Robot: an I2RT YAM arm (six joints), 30 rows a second.
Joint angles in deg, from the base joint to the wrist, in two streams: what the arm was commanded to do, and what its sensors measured. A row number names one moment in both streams.
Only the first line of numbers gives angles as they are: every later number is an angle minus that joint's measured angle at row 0.
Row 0, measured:
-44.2, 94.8, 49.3, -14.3, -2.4, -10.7
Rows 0 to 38, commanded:
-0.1, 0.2, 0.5, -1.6, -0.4, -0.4
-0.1, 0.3, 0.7, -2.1, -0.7, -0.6
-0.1, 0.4, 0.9, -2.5, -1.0, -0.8
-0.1, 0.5, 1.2, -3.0, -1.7, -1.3
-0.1, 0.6, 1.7, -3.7, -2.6, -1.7
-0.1, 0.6, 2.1, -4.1, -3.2, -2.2
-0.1, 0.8, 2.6, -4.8, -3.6, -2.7
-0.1, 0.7, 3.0, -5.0, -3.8, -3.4
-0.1, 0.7, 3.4, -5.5, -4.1, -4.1
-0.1, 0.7, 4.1, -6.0, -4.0, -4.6
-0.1, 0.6, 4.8, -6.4, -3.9, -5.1
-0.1, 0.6, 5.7, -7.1, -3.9, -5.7
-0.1, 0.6, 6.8, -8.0, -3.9, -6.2
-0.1, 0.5, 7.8, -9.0, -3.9, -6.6
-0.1, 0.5, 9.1, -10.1, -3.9, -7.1
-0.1, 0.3, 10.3, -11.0, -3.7, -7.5
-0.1, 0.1, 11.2, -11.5, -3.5, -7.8
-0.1, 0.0, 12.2, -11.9, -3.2, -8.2
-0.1, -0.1, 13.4, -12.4, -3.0, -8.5
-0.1, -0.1, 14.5, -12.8, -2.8, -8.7
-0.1, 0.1, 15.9, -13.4, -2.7, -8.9
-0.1, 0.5, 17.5, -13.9, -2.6, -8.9
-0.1, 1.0, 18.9, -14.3, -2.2, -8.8
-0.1, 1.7, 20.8, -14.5, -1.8, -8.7
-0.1, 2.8, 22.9, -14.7, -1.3, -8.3
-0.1, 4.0, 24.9, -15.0, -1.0, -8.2
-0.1, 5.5, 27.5, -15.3, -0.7, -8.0
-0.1, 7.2, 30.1, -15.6, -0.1, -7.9
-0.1, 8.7, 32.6, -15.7, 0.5, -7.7
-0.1, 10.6, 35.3, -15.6, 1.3, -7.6
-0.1, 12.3, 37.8, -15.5, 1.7, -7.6
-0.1, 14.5, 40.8, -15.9, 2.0, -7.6
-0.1, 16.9, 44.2, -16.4, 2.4, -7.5
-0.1, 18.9, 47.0, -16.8, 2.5, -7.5
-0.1, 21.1, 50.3, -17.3, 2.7, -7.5
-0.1, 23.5, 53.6, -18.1, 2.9, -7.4
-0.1, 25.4, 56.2, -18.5, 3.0, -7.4
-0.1, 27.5, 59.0, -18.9, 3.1, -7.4
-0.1, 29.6, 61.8, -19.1, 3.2, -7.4
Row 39, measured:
0.0, 26.1, 56.6, -15.5, 2.1, -7.6
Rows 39 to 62, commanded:
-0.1, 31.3, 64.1, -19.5, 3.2, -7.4
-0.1, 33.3, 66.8, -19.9, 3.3, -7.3
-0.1, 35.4, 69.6, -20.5, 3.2, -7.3
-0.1, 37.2, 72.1, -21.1, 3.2, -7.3
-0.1, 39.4, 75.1, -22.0, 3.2, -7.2
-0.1, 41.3, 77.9, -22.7, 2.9, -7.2
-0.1, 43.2, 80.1, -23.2, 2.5, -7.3
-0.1, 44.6, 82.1, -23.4, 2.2, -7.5
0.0, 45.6, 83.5, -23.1, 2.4, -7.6
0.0, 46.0, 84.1, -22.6, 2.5, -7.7
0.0, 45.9, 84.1, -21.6, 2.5, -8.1
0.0, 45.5, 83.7, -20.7, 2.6, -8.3
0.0, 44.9, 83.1, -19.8, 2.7, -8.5
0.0, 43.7, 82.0, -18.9, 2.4, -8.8
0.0, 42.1, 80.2, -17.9, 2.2, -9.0
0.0, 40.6, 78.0, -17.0, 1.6, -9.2
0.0, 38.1, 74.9, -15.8, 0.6, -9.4
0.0, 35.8, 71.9, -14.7, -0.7, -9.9
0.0, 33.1, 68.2, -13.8, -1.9, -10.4
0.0, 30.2, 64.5, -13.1, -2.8, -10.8
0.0, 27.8, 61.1, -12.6, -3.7, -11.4
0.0, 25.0, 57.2, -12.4, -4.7, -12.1
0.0, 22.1, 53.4, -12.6, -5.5, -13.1
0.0, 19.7, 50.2, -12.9, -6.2, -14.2
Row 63, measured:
0.0, 26.7, 55.1, -14.2, -2.3, -11.1
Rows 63 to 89, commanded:
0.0, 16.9, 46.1, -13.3, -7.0, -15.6
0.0, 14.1, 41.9, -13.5, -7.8, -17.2
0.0, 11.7, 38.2, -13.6, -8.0, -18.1
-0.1, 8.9, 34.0, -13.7, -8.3, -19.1
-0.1, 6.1, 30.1, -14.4, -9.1, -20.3
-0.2, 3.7, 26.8, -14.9, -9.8, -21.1
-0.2, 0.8, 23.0, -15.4, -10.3, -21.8
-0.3, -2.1, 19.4, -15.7, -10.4, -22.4
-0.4, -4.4, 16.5, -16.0, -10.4, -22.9
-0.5, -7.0, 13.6, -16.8, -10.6, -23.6
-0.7, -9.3, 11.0, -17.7, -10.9, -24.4
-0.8, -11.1, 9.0, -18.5, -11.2, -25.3
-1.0, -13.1, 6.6, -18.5, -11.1, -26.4
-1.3, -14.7, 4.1, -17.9, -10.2, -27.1
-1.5, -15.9, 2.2, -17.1, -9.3, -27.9
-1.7, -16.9, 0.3, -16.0, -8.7, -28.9
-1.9, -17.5, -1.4, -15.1, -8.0, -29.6
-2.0, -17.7, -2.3, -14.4, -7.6, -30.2
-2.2, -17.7, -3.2, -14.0, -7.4, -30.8
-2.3, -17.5, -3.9, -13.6, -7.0, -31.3
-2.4, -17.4, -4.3, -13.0, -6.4, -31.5
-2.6, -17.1, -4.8, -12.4, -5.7, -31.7
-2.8, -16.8, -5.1, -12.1, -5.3, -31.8
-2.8, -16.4, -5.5, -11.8, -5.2, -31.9
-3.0, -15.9, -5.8, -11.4, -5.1, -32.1
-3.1, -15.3, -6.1, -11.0, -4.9, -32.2
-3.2, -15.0, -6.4, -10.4, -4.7, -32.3
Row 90, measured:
-2.7, -16.3, -5.4, -12.7, -5.7, -30.2
